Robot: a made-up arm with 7 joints.
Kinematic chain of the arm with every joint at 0, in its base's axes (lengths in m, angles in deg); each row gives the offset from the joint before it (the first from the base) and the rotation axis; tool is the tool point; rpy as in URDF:
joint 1: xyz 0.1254 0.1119 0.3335 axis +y
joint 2: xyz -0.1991 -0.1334 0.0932 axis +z
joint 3: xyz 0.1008 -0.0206 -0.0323 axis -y
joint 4: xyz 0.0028 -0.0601 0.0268 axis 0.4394 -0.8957 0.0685
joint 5: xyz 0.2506 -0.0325 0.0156 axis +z
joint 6: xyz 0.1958 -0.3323 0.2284 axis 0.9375 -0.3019 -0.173
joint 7: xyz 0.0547 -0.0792 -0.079 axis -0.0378 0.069 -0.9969
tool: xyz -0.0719 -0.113 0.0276 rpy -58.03 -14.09 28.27
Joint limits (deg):
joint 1: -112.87..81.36
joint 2: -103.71..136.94
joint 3: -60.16..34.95
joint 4: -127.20..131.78
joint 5: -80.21..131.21
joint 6: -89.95..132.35
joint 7: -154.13..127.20
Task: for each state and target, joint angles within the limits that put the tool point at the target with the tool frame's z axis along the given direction. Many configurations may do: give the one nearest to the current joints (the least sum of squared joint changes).
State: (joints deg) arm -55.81 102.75 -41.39 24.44 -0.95 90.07 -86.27
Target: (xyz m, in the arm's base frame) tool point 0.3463 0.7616 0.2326 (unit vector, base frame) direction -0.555 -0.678 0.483
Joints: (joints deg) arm -95.29 125.61 -40.38 5.96 -3.58 75.57 -55.19
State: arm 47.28 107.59 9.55 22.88 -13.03 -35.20 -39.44
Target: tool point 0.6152 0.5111 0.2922 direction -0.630 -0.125 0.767
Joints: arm 35.01 94.78 -30.05 -10.02 -29.46 -36.26 -12.51
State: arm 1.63 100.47 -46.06 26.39 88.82 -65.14 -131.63
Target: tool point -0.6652 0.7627 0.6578 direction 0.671 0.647 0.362
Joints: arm 16.11 134.48 -54.56 42.01 68.38 -34.55 -83.83
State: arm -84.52 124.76 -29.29 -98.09 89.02 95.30 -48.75
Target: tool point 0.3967 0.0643 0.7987 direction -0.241 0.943 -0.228
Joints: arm -106.52 136.11 -31.62 -117.73 69.01 66.58 -58.36
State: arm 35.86 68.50 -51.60 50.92 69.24 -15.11 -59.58
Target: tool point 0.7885 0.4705 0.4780 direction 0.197 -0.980 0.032
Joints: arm 14.42 42.96 -45.96 58.08 73.69 15.83 -33.92
